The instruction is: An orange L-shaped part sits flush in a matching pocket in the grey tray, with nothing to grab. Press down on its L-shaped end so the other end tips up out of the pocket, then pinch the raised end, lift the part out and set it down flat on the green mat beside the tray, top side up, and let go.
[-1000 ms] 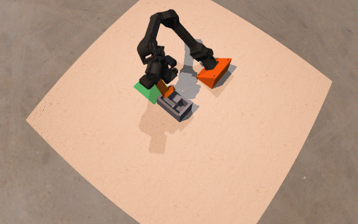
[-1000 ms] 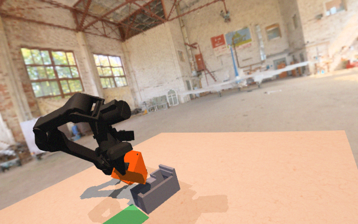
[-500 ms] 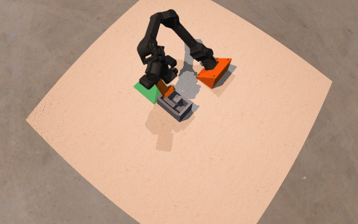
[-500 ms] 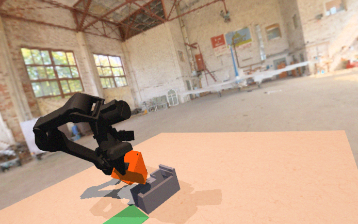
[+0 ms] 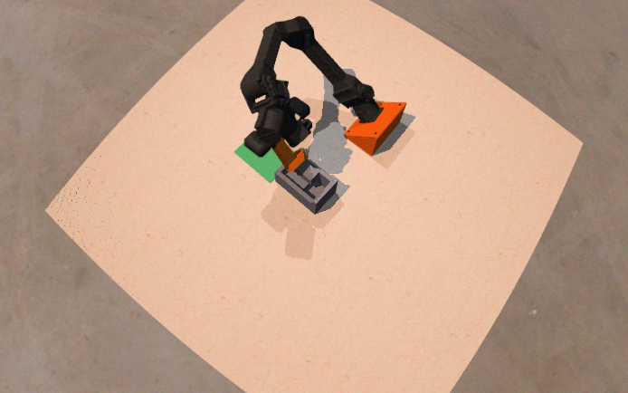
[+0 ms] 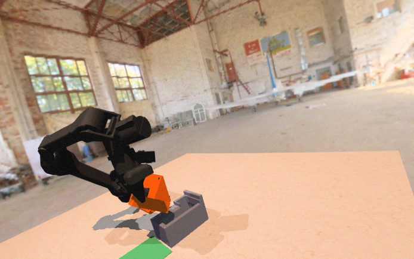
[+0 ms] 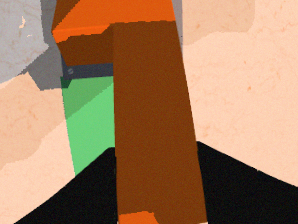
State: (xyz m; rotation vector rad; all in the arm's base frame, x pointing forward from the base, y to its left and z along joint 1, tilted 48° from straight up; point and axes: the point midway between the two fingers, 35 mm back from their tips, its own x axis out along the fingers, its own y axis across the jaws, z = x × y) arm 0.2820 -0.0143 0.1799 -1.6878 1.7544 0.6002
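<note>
Now: the orange L-shaped part 10 mm behind my gripper tip, 30 mm to the left of it and 30 mm below it. The rest, counted from my gripper tip: green mat 10 mm behind, 60 mm to the right, 160 mm below.
</note>
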